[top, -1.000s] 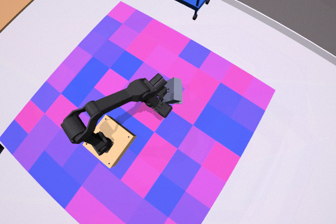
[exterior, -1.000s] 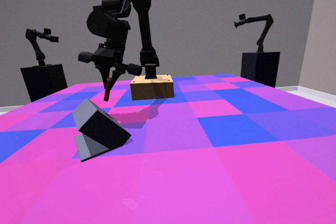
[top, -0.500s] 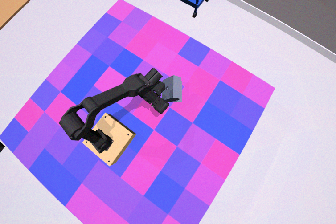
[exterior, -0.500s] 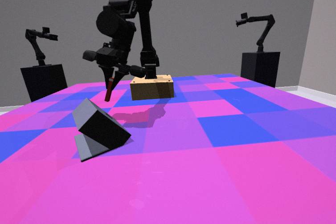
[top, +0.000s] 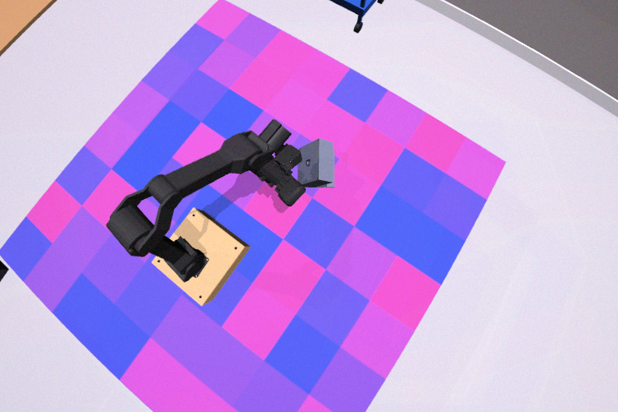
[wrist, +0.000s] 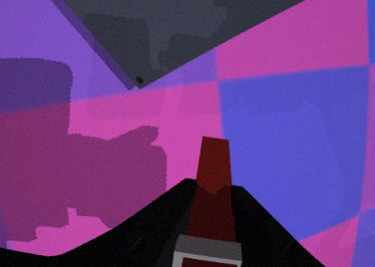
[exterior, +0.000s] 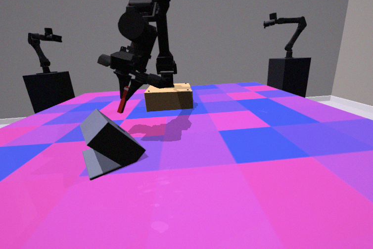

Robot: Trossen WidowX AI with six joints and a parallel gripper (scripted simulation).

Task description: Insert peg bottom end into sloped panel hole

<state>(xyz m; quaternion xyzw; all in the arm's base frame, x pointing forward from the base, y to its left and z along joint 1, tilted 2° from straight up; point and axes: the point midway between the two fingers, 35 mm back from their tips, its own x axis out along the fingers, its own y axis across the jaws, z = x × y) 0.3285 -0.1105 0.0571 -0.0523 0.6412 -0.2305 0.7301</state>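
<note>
Now: gripper tip 110 mm short of the sloped panel, 60 mm above it and 10 mm to the left of it. Also, from my gripper tip: red peg 10 mm to the left, 10 mm above.
</note>
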